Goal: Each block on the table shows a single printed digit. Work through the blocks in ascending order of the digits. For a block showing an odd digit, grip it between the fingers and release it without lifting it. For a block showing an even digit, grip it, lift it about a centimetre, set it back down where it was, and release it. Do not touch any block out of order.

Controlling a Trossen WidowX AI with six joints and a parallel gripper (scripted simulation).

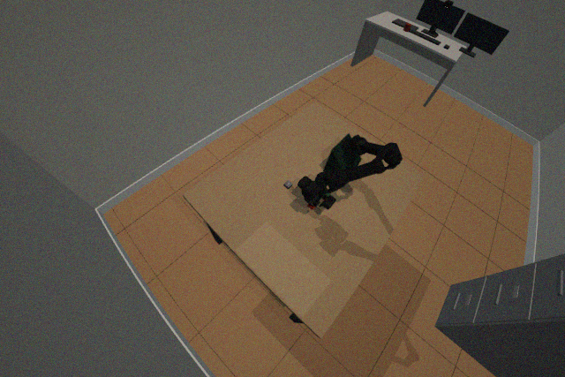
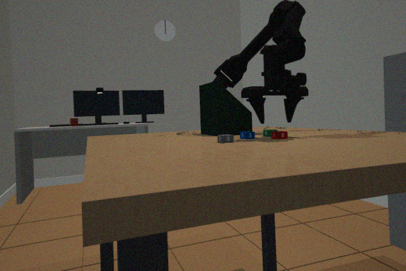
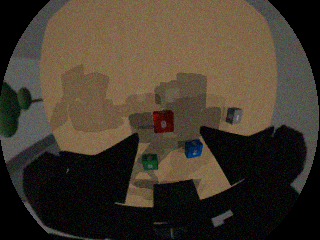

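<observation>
The red block lies 3 cm below my gripper tip and 1 cm to the left of it. Round my gripper tip: grey block: 16 cm to the right, 3 cm below, 1 cm behind; then green block: 9 cm behind, 5 cm to the left, 3 cm below; then blue block: 7 cm behind, 5 cm to the right, 3 cm below.
</observation>
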